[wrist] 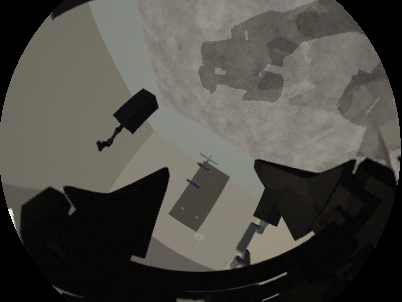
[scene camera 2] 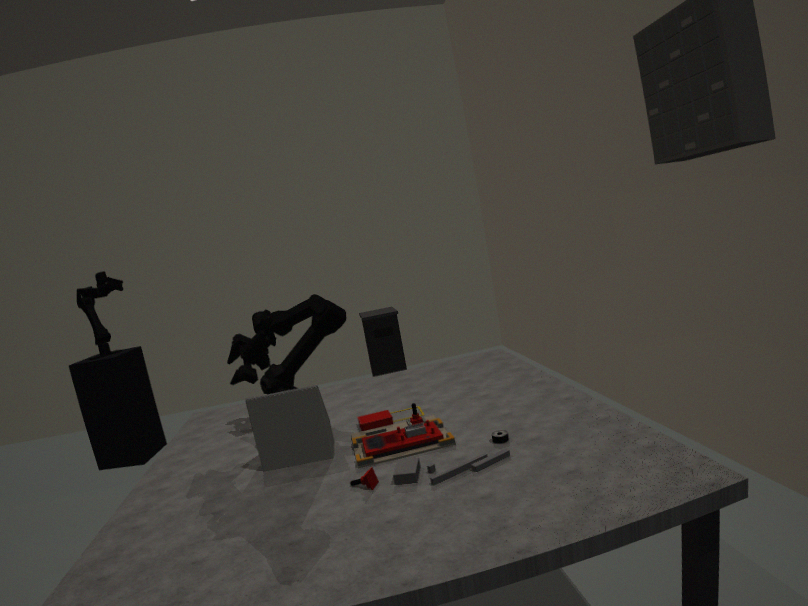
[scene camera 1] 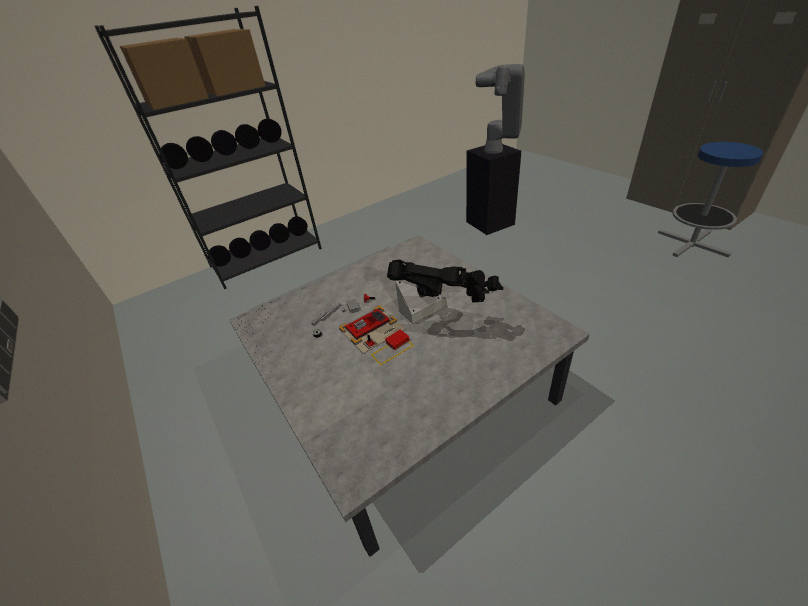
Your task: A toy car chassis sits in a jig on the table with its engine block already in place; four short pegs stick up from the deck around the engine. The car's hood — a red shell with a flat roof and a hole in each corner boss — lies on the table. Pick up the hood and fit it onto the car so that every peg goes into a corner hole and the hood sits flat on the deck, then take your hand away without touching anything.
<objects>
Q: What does the gripper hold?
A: Nothing.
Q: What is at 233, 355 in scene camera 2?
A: The gripper.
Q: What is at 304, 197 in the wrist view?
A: The gripper.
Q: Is the gripper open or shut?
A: Open.
</objects>
